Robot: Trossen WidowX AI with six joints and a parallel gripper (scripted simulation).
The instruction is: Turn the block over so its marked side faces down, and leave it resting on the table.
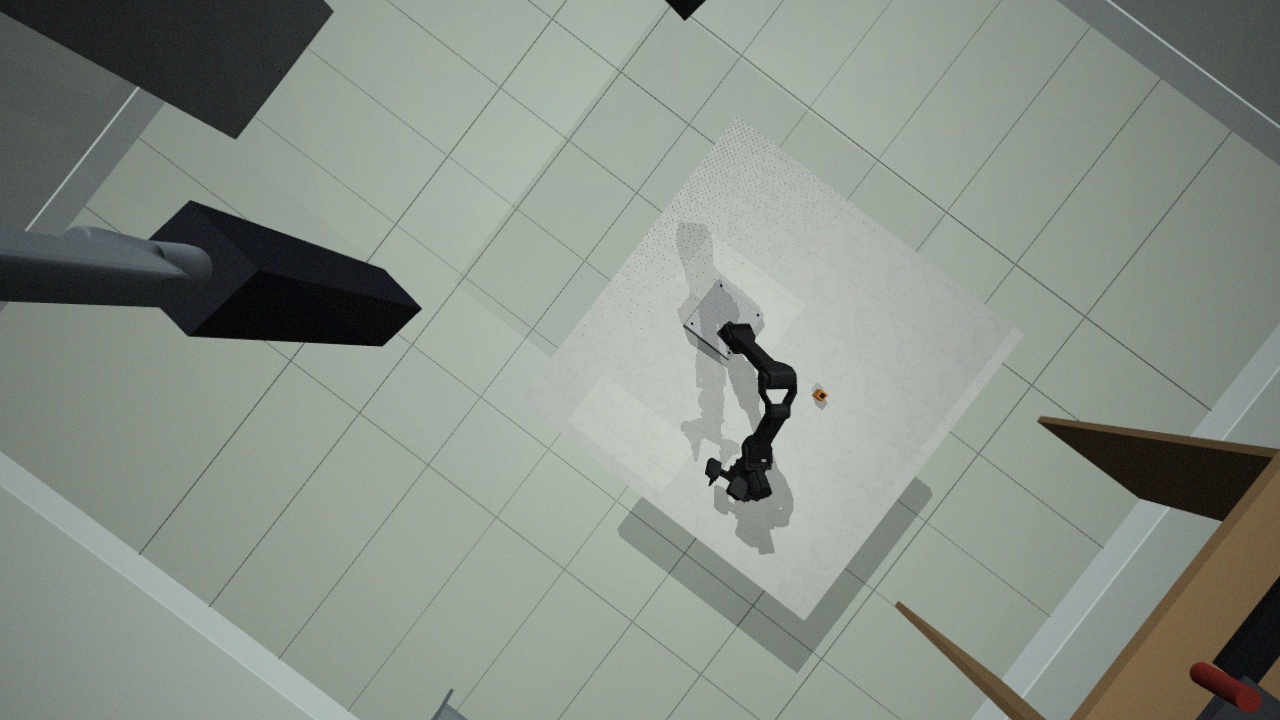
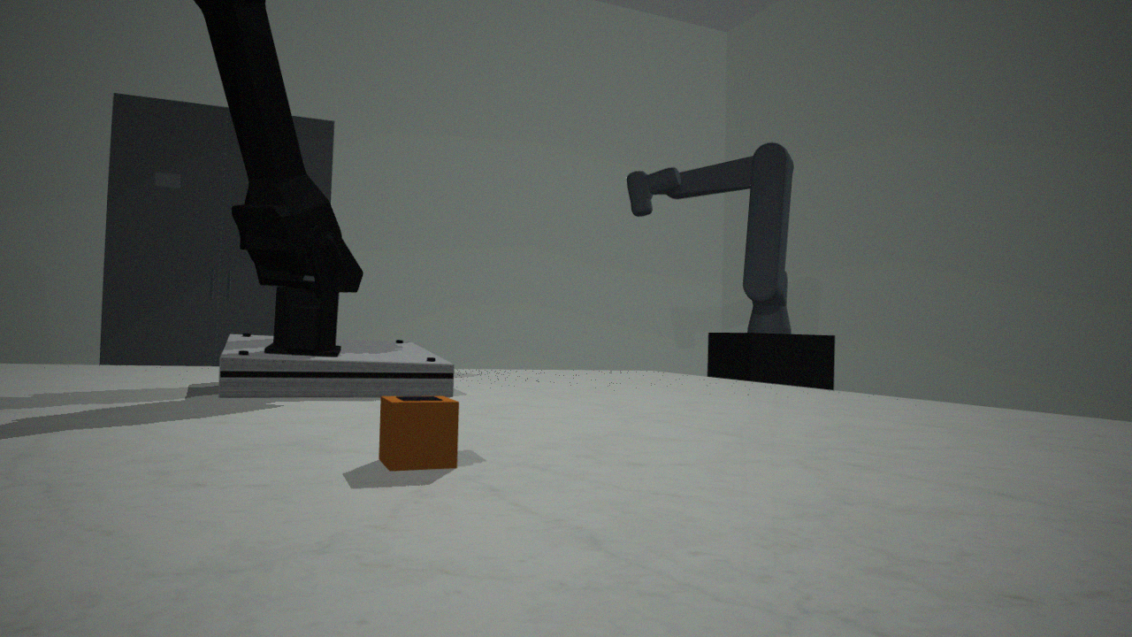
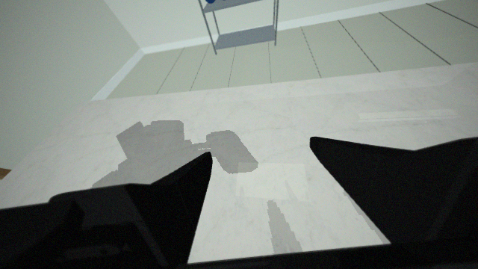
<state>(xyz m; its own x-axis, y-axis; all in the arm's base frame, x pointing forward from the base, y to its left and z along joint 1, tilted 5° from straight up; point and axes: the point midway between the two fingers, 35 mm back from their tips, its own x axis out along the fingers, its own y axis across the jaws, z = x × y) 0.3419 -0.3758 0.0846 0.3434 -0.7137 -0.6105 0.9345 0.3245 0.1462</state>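
Right now the orange block is 3 cm ahead of my gripper tip, 48 cm to the left of it and 6 cm below it.
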